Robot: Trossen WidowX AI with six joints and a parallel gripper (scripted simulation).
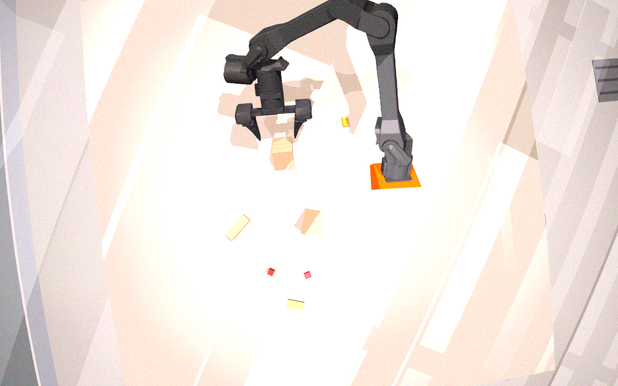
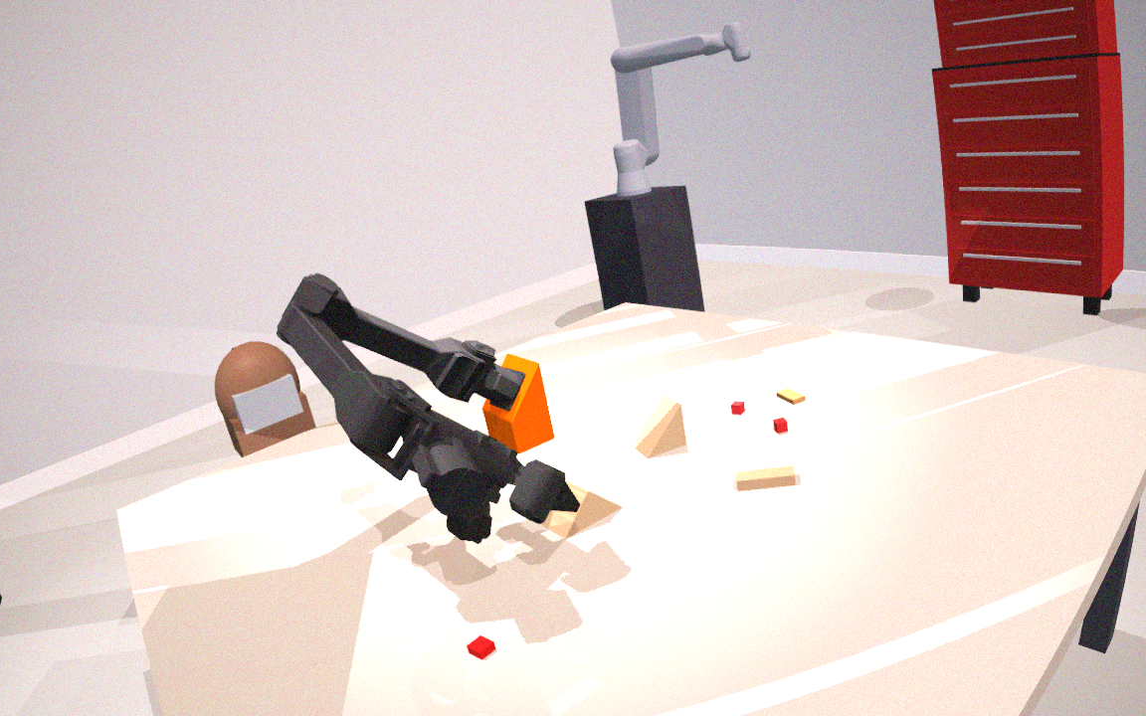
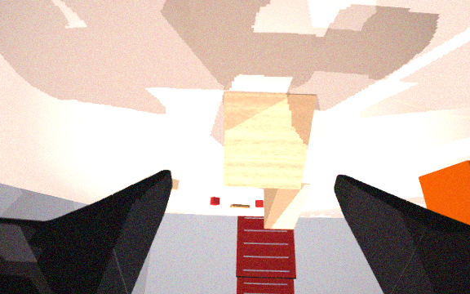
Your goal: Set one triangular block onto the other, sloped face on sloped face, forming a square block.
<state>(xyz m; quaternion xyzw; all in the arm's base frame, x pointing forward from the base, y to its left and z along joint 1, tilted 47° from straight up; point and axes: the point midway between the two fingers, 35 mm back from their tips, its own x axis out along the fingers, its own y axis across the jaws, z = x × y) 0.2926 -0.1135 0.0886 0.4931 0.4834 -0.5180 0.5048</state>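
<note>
My gripper tip is 7 cm past the wooden triangular block, 24 cm to the right of it and 3 cm above it. The rest, counted from my gripper tip: flat wooden plank (13 cm ahead, 23 cm to the left, 4 cm below); then yellow piece (19 cm behind, 4 cm to the right, 4 cm below); then red cube (13 cm ahead, 19 cm to the right, 4 cm below).
</note>
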